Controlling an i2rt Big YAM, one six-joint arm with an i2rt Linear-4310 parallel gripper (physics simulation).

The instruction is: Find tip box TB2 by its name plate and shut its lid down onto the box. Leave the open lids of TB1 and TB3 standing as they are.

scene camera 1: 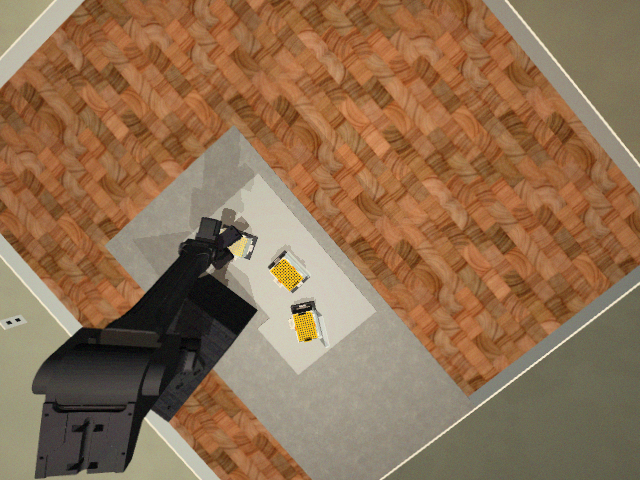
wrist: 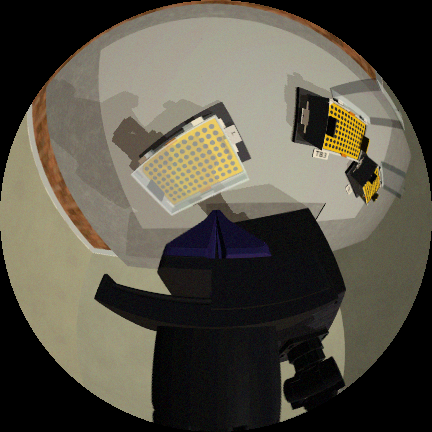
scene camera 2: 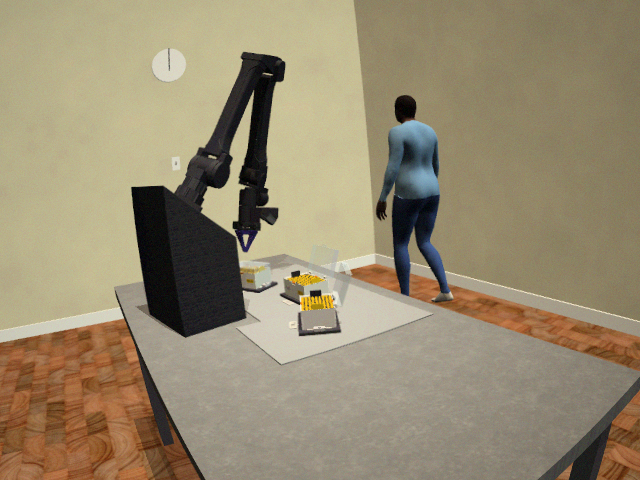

I see my gripper (wrist: pixel 215 215), a tip box TB3 (wrist: pixel 344 132) and a pale mat (scene camera 1: pixel 256 209).
The pale mat also shows in the wrist view (wrist: pixel 150 81) and in scene camera 2 (scene camera 2: pixel 364 314).
